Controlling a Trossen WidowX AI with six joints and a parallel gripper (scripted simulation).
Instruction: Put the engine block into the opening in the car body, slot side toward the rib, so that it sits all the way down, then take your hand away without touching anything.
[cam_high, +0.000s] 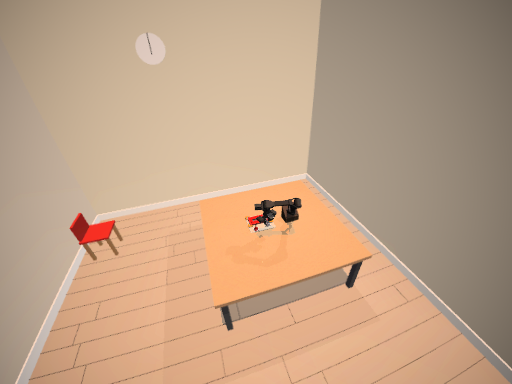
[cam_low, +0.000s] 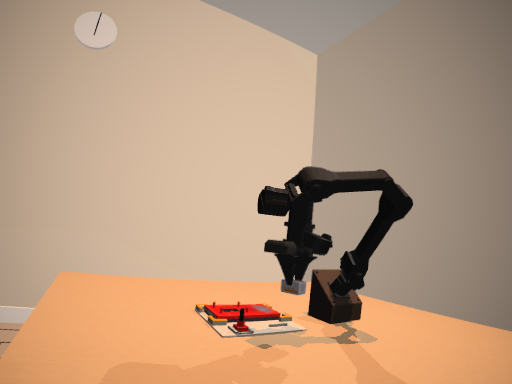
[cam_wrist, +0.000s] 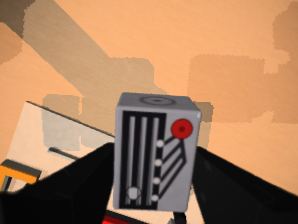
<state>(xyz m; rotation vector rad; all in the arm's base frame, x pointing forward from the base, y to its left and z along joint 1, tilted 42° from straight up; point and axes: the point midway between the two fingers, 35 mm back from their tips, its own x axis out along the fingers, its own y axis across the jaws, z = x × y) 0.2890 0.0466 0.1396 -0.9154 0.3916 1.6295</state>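
The pale base plate is 19 cm to the right of my gripper tip, 13 cm below it and 2 cm ahead of it. Round my gripper tip: grey engine block (1 cm below).
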